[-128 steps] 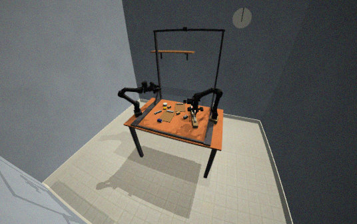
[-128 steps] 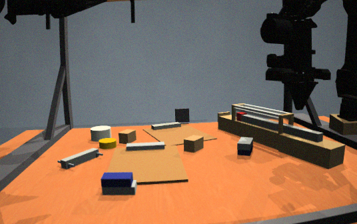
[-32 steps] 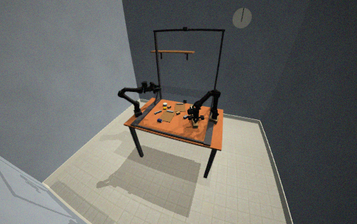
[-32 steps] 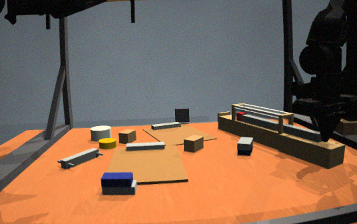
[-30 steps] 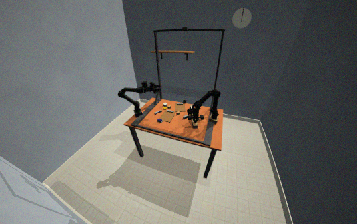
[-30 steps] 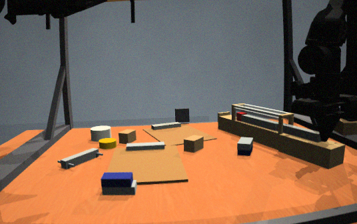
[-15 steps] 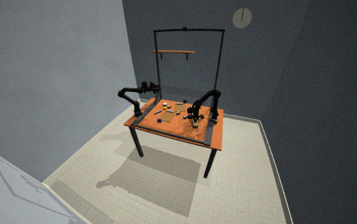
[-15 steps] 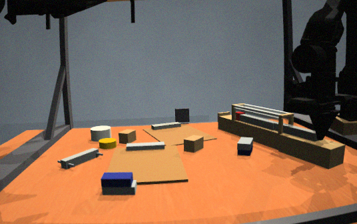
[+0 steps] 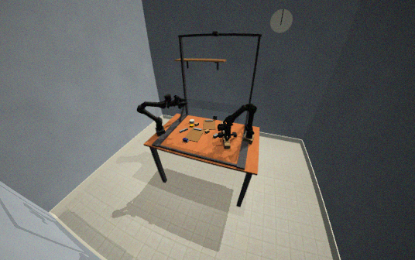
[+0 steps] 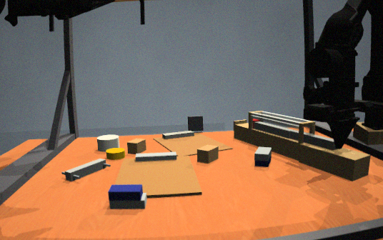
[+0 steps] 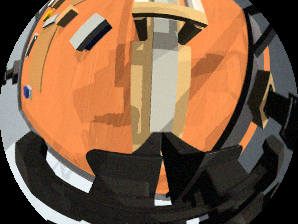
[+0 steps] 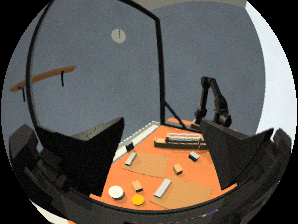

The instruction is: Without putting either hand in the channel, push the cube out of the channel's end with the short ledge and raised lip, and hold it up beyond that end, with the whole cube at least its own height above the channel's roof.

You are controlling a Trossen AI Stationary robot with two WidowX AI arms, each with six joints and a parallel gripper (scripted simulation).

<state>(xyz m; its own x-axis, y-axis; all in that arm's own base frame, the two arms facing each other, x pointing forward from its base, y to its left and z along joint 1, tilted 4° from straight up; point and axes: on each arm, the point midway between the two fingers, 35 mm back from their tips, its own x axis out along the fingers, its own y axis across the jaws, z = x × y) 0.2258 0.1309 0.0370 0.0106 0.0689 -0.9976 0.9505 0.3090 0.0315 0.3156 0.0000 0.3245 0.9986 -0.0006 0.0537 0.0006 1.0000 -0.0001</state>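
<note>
Now: the tan channel 200 mm behind my left hand, 30 mm to the right of it and 30 mm below it. Round my left hand: yellow disc (300 mm behind, 460 mm to the right, 70 mm below); then pegged bar (190 mm behind, 530 mm to the right, 70 mm below).
</note>
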